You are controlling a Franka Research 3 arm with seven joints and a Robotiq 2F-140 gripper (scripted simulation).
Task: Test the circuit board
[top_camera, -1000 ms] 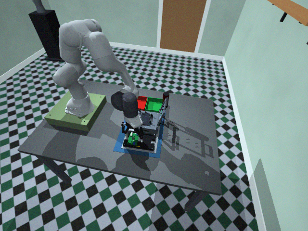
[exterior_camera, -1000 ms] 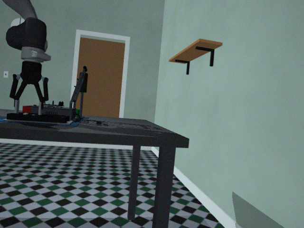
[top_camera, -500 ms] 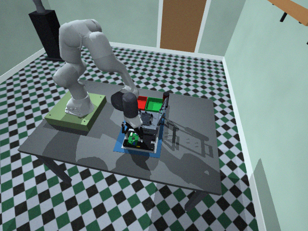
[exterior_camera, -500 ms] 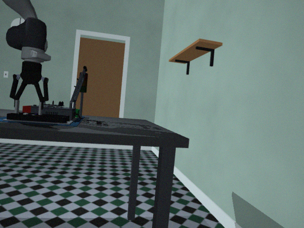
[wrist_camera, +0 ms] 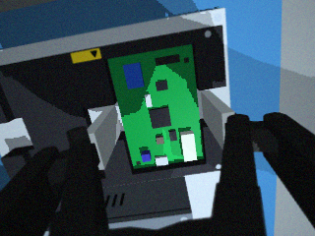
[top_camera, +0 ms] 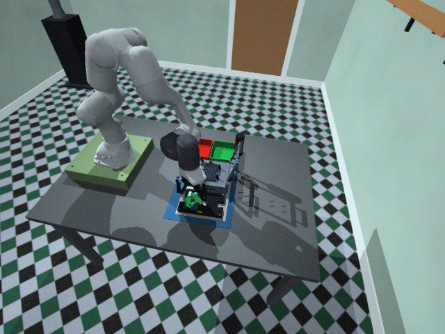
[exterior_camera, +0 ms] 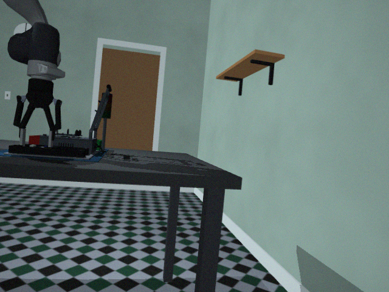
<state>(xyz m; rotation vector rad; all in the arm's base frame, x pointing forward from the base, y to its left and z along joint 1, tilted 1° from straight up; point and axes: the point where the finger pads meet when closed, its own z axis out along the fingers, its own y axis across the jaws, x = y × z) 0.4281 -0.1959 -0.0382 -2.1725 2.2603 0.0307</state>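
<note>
My hand is 2 cm above the green circuit board. From my hand the other things lie so: tester lid: 19 cm ahead, 16 cm to the left, 14 cm above; then tester plate: 17 cm to the left, 7 cm ahead, 3 cm above; then black latch hook: 23 cm to the left, 5 cm above, 1 cm ahead.
</note>
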